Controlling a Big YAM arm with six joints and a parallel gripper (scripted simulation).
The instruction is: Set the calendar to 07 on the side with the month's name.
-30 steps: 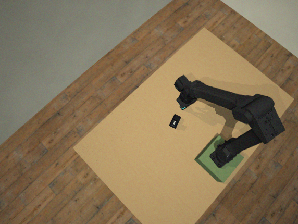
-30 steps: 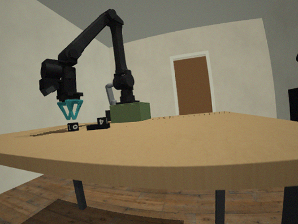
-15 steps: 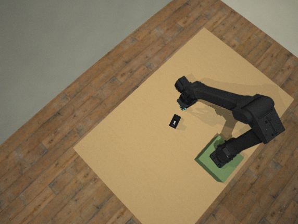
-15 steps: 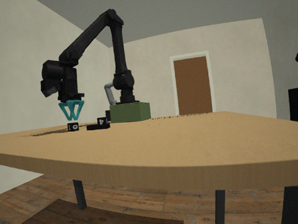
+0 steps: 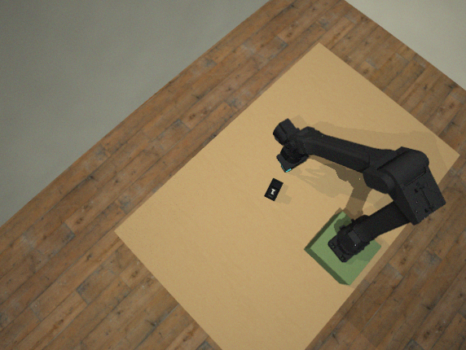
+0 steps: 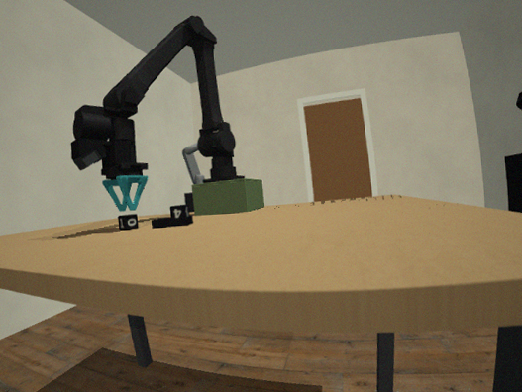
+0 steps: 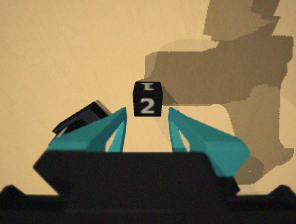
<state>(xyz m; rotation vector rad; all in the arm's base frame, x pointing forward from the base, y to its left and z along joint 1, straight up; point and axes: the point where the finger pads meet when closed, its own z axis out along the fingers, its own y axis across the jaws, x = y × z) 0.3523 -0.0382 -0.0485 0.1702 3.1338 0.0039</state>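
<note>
The digit cube is 30 mm below my hand. The rest, counted from my hand: black calendar tray 100 mm to the left, 40 mm below, 40 mm behind.
</note>
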